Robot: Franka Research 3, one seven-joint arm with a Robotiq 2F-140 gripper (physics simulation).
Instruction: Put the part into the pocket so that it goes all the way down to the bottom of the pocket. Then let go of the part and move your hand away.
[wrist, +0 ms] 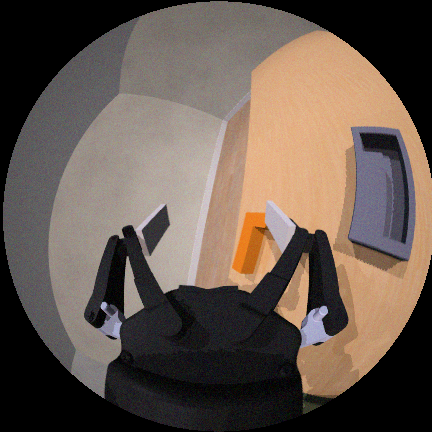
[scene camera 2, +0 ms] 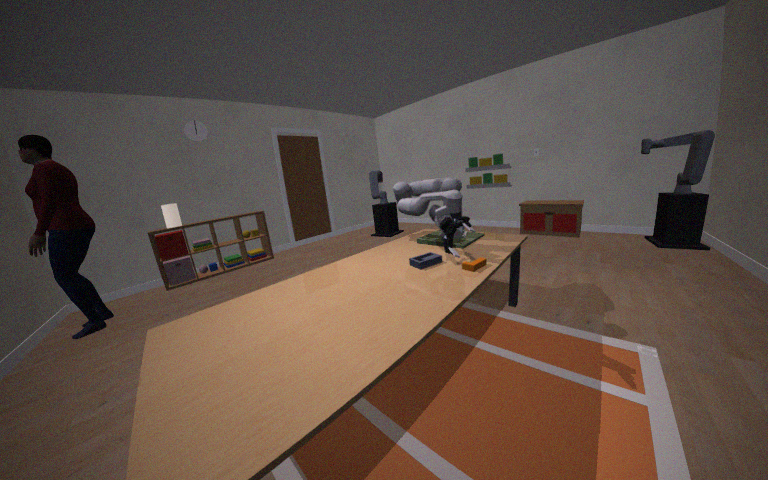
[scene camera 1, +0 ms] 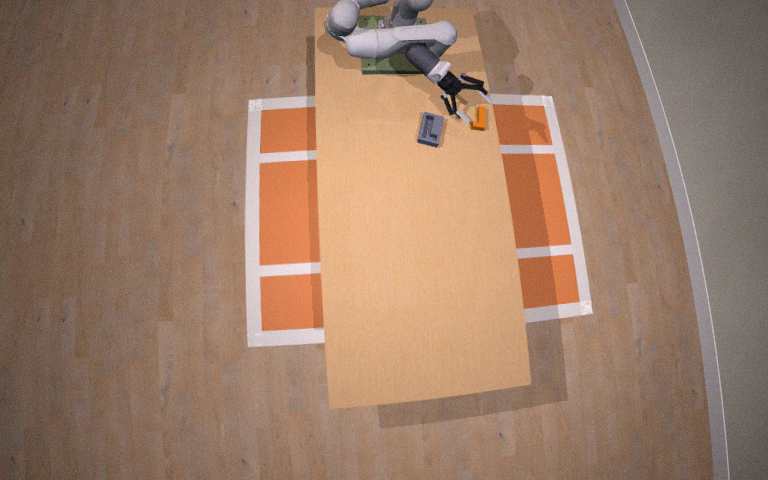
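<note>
The orange L-shaped part (scene camera 1: 481, 117) (scene camera 2: 474, 264) (wrist: 246, 247) lies on the table near its side edge, apart from the pocket block. The blue-grey block (scene camera 1: 440, 125) (scene camera 2: 431, 262) (wrist: 369, 200) sits on the table; its L-shaped pocket is empty. My gripper (scene camera 1: 476, 107) (scene camera 2: 461, 240) (wrist: 215, 212) is wide open and tilted, with nothing between its fingers. In the wrist view the right fingertip covers one end of the part. One fingertip is close beside the part; whether they touch is unclear.
The wooden table (scene camera 1: 419, 254) (scene camera 2: 294, 339) carries the green base plate (scene camera 1: 390, 67) (scene camera 2: 424, 240) under the arm. The table's side edge runs close beside the part. A person (scene camera 2: 62, 203) is away from the table at the far left of scene camera 2.
</note>
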